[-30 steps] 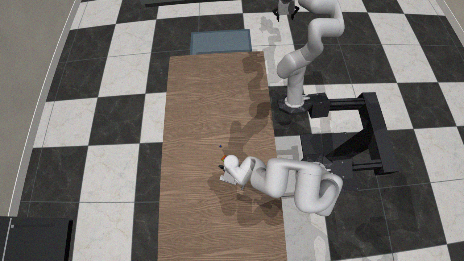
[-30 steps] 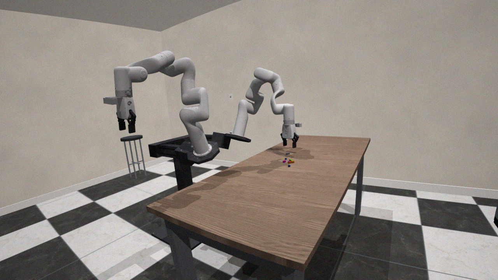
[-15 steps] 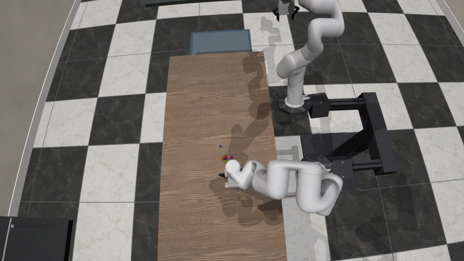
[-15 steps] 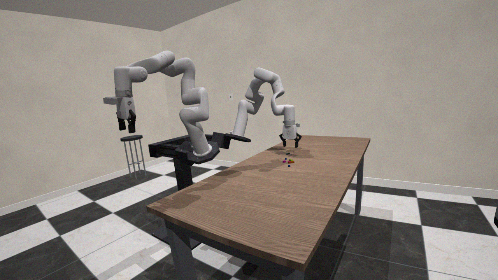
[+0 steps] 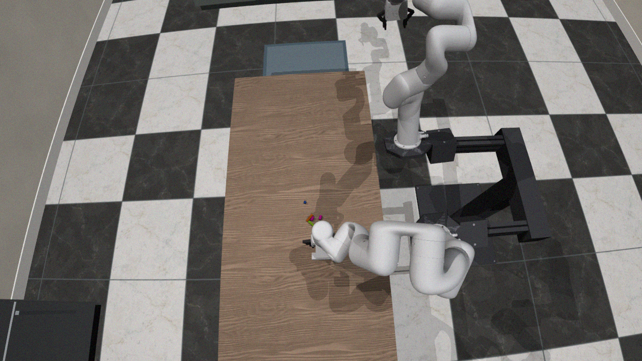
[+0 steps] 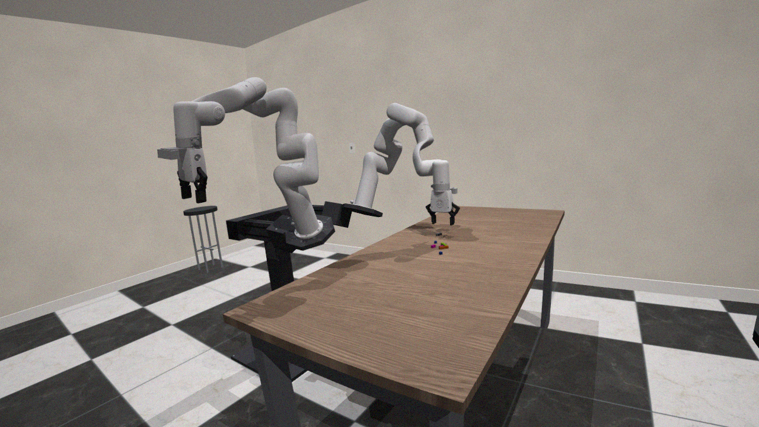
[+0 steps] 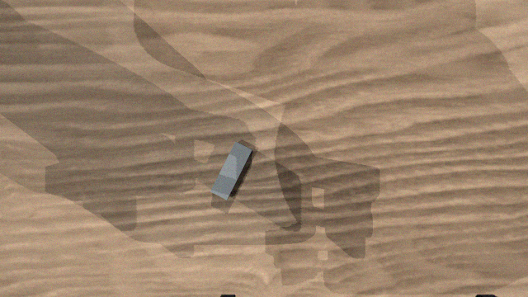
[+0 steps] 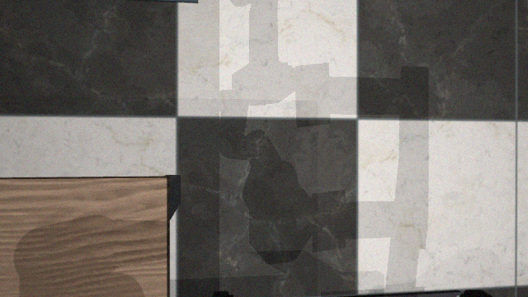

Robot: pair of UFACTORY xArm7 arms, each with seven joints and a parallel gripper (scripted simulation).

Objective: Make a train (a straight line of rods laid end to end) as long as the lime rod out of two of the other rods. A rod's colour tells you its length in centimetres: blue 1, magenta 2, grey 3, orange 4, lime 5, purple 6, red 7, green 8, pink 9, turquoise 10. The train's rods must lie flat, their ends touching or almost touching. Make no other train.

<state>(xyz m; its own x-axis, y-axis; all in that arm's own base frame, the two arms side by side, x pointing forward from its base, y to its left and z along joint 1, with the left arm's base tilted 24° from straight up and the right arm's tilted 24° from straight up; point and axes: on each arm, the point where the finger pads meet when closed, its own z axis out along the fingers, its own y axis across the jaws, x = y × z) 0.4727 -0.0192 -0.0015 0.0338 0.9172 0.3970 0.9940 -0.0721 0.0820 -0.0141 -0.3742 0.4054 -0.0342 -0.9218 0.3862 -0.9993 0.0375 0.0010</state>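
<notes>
The lime rod lies 40 mm ahead of my left hand, 110 mm to the right of it and 80 mm below it. Round my left hand: orange rod 40 mm ahead, 140 mm to the right, 80 mm below; then grey rod 40 mm behind, 60 mm to the left, 80 mm below.
</notes>
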